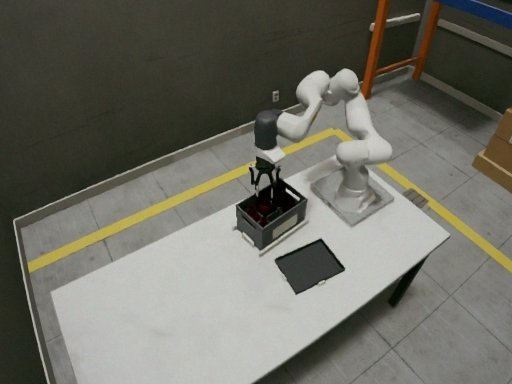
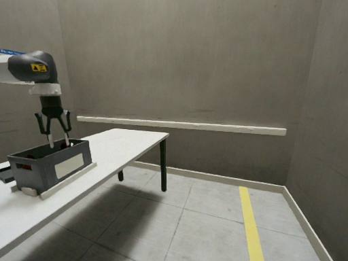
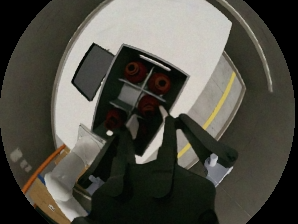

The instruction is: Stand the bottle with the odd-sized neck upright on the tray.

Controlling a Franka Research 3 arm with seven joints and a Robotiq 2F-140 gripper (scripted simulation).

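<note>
Now: the dark grey crate 13 cm below my hand, 5 cm to the left of it and 1 cm behind it. Round my hand: flat black tray 33 cm to the left, 20 cm below, 1 cm behind.
</note>
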